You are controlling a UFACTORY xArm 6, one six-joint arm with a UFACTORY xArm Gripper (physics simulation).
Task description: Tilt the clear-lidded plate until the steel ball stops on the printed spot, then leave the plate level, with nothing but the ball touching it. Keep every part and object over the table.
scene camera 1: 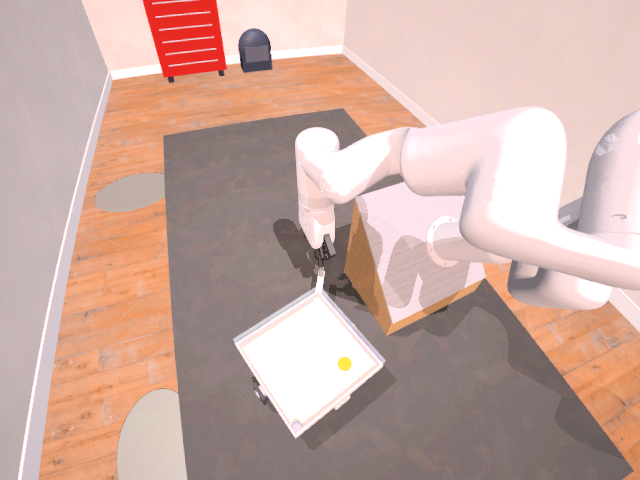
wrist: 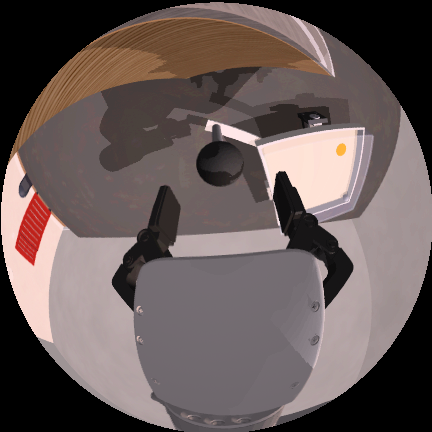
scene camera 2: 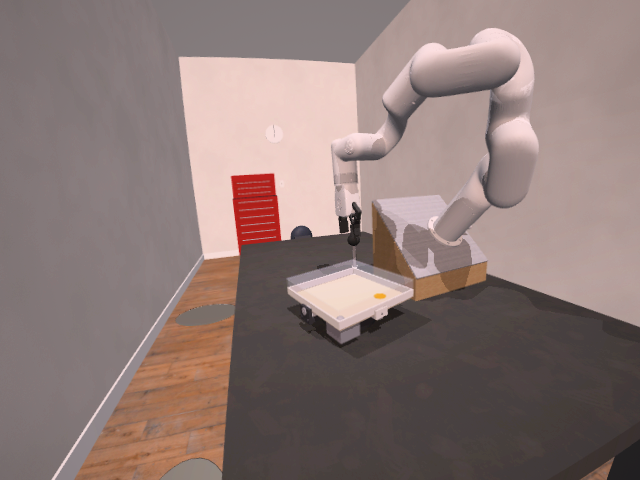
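The clear-lidded plate (scene camera 1: 302,356) (scene camera 2: 336,295) (wrist: 307,162) stands on its support above the table; I cannot tell a slight tilt from level. The steel ball (scene camera 1: 296,425) (scene camera 2: 340,318) (wrist: 346,197) is in the plate's near corner in the scene views, diagonally opposite the handle and away from the printed spot (scene camera 1: 344,363) (scene camera 2: 379,296) (wrist: 341,149). A black knob (scene camera 2: 353,240) (wrist: 220,162) stands on a thin stem at the end of the plate's white bar (scene camera 1: 320,284) (wrist: 235,134). My gripper (scene camera 1: 324,250) (scene camera 2: 349,226) (wrist: 223,188) is open at the knob, with a gap on each side in the wrist view.
The dark table (scene camera 1: 222,206) (scene camera 2: 413,387) lies under everything. The wooden wedge base (scene camera 1: 369,273) (scene camera 2: 392,248) carrying my arm stands close to the right of the handle. A grey support block (scene camera 2: 342,332) and a small dark side fitting (scene camera 1: 260,392) (scene camera 2: 306,312) are at the plate's underside.
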